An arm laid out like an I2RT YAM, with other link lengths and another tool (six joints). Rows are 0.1 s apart.
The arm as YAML. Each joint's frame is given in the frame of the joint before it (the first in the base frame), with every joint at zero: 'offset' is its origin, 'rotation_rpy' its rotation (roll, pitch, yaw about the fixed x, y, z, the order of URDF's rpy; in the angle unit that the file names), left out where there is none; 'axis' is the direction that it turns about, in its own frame. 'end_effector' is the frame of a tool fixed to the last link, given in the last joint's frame.
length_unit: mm
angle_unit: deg
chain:
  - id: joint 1
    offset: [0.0, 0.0, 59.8]
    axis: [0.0, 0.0, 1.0]
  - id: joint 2
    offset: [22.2, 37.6, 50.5]
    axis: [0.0, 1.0, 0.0]
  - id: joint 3
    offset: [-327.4, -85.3, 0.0]
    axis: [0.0, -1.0, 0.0]
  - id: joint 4
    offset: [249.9, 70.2, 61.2]
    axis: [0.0, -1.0, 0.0]
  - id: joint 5
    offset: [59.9, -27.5, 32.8]
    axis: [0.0, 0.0, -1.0]
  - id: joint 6
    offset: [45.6, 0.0, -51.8]
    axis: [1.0, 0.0, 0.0]
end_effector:
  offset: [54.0, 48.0, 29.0]
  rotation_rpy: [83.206, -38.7, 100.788]
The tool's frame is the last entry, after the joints.
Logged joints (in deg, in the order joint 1, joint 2, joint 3, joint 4, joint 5, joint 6), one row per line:
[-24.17, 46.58, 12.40, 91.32, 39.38, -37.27]
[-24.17, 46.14, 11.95, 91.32, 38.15, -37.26]
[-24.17, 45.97, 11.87, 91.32, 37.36, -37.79]
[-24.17, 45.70, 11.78, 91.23, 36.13, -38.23]
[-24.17, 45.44, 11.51, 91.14, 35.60, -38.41]
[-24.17, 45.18, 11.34, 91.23, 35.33, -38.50]
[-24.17, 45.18, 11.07, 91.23, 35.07, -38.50]
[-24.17, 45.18, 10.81, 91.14, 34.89, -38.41]
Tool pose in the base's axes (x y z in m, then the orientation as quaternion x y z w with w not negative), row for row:
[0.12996, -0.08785, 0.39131, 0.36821, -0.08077, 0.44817, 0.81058]
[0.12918, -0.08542, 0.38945, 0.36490, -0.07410, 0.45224, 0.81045]
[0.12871, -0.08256, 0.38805, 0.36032, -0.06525, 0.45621, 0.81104]
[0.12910, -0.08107, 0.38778, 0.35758, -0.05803, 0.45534, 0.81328]
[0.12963, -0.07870, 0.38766, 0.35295, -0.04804, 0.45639, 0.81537]
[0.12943, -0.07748, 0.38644, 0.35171, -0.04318, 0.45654, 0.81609]
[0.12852, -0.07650, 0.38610, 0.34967, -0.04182, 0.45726, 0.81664]
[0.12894, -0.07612, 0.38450, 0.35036, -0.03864, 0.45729, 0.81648]
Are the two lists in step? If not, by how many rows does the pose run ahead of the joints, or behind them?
The pose runs 1 row behind the joints: the pose in row i belongs to the joints in row i - 1.
